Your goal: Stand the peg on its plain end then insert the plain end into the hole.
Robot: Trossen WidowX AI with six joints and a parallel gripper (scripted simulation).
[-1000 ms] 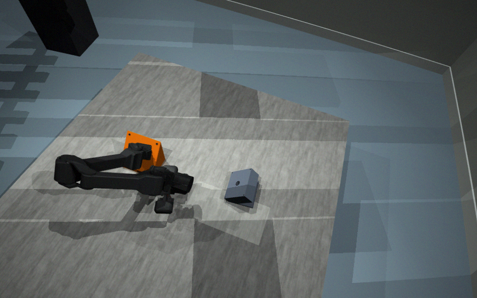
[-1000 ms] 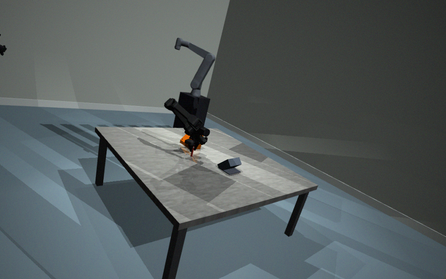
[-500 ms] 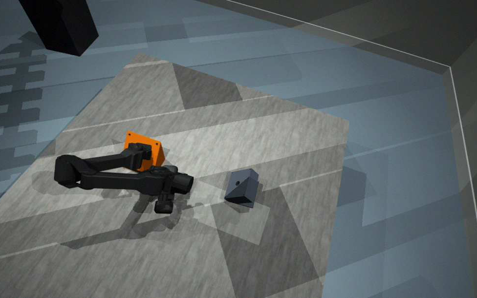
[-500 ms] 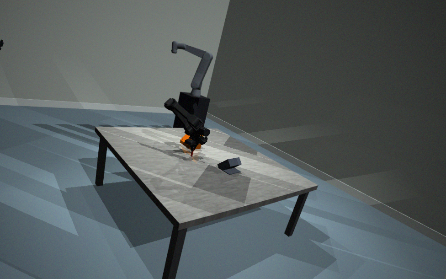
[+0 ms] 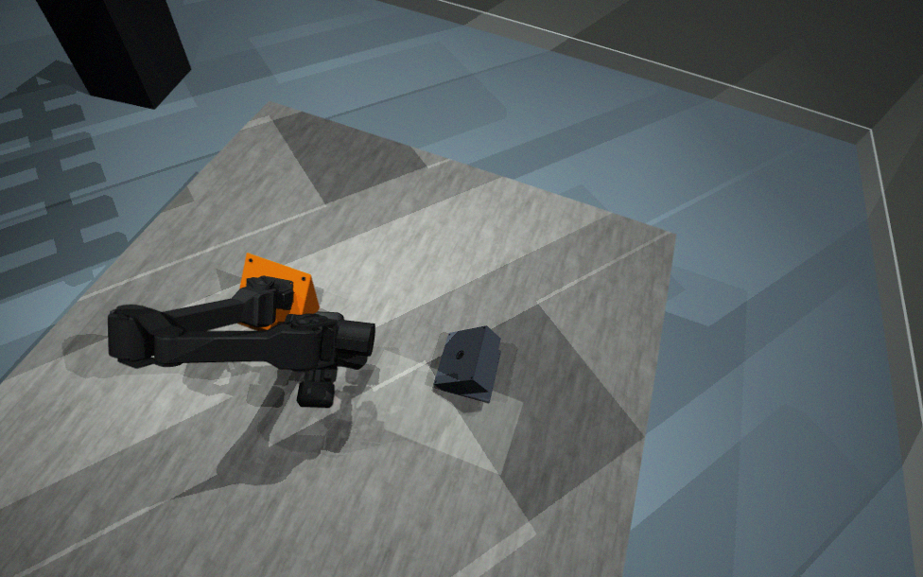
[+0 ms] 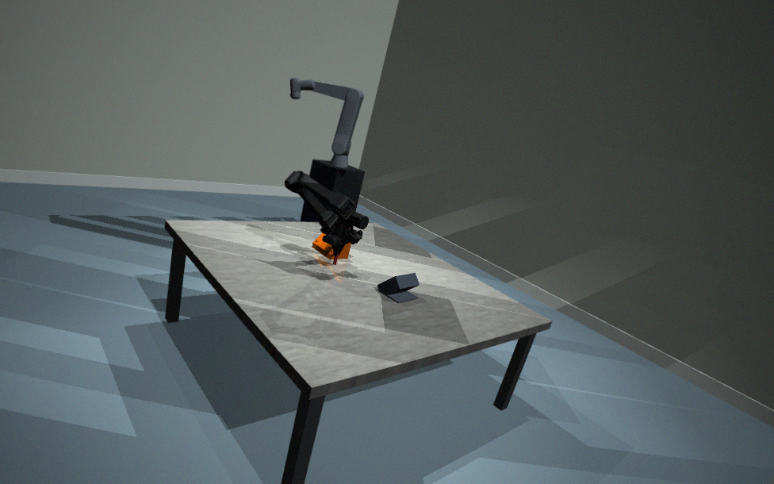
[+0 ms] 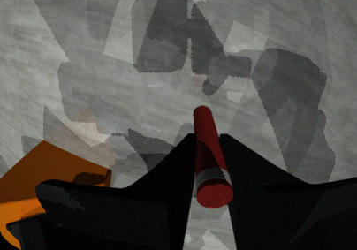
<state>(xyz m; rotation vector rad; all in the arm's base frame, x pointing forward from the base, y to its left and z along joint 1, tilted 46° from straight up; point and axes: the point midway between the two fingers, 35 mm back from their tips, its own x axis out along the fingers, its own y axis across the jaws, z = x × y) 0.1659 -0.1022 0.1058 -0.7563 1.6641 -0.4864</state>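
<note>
Now: gripper tip 270 mm short of the grey sloped panel, 120 mm to the right of it and 30 mm above it. Also, from my gripper tip: red peg (20 mm above).
</note>
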